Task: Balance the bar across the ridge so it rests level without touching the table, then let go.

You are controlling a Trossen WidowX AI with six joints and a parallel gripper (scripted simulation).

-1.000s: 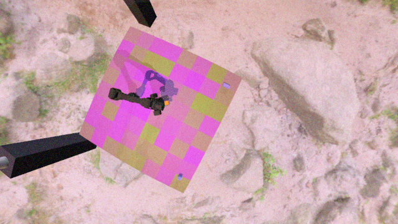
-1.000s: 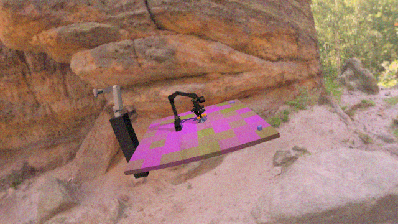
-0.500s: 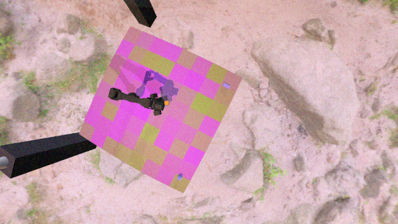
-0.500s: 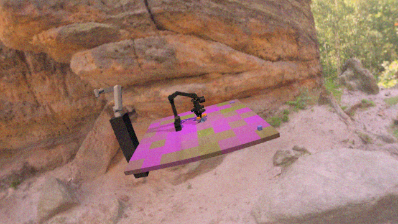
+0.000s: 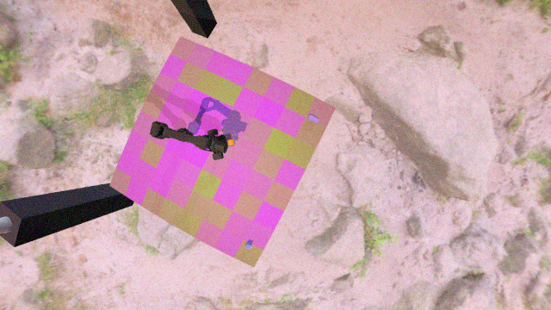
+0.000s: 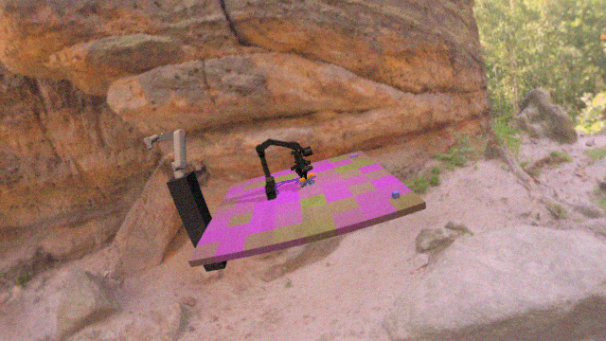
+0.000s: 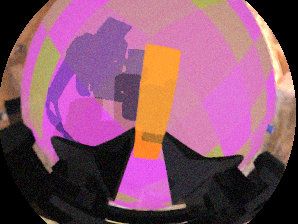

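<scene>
Now: the orange bar 2 cm to the left of my gripper tip and 2 cm ahead of it. Round my gripper tip: small purple block (48 cm ahead, 45 cm to the left, 5 cm below); then small blue cube (55 cm to the right, 48 cm ahead, 4 cm below).
</scene>
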